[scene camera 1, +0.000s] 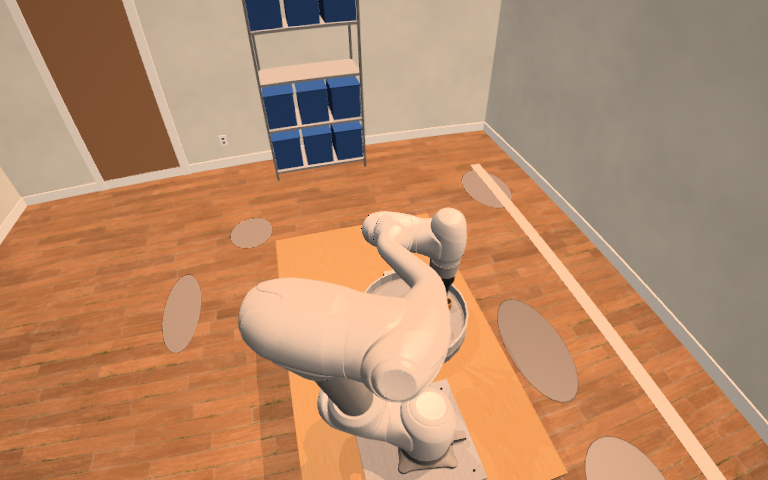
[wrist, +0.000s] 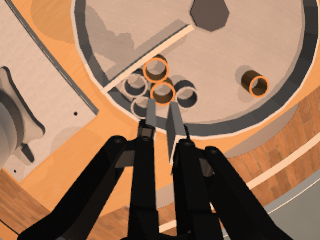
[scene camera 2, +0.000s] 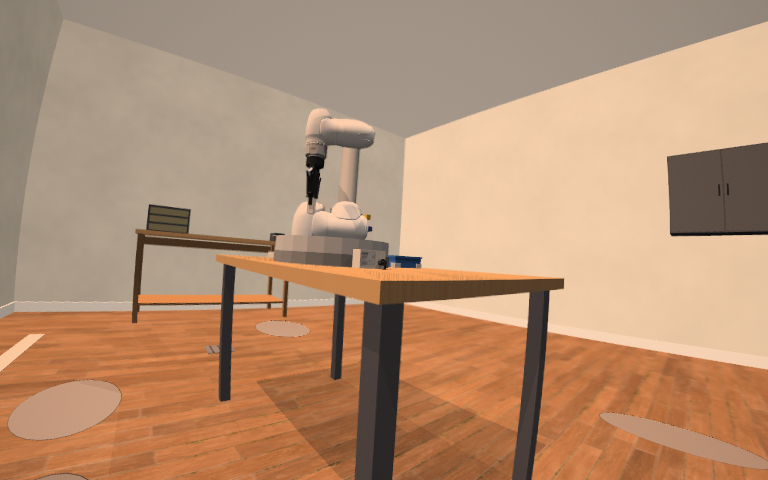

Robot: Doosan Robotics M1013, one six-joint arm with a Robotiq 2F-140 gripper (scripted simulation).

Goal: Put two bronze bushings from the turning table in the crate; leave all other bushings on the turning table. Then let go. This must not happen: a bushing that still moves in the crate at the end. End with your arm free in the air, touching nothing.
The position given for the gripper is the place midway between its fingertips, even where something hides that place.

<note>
In view: the gripper (scene camera 2: 310,213) and a turning table (scene camera 1: 456,313).
The gripper shows as well in the wrist view (wrist: 160,112). The turning table also shows in the wrist view (wrist: 213,56).
</note>
